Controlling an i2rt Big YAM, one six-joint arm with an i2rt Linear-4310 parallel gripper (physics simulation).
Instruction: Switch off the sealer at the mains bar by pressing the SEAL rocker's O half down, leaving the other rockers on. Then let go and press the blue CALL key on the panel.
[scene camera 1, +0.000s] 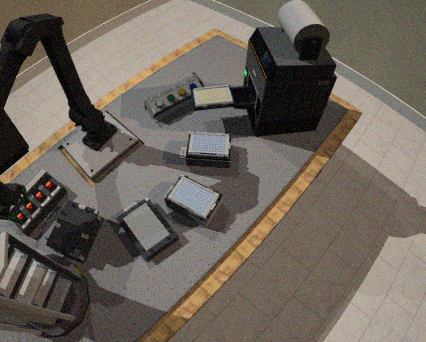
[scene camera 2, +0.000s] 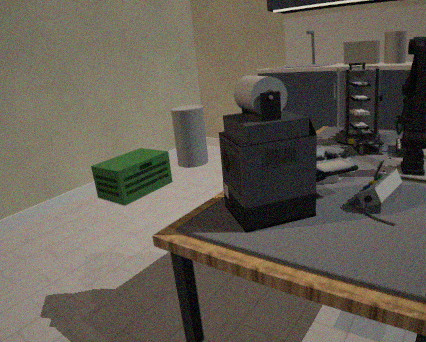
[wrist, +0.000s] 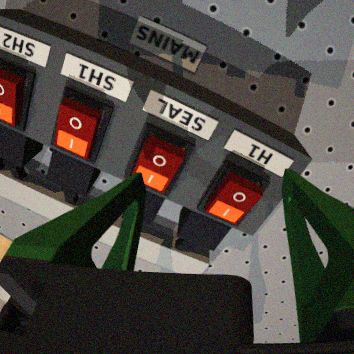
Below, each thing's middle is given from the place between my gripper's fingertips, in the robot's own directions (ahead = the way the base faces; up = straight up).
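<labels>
Grey lid (scene camera 1: 146, 227): 360 mm ahead of my hand, 200 mm to the left of it, 30 mm below it. Well plate (scene camera 1: 214, 95): 300 mm ahead of my hand, 690 mm to the left, 60 mm above. White roll (scene camera 2: 247, 90): 510 mm ahead of my hand, 860 mm to the left, 330 mm above.
</labels>
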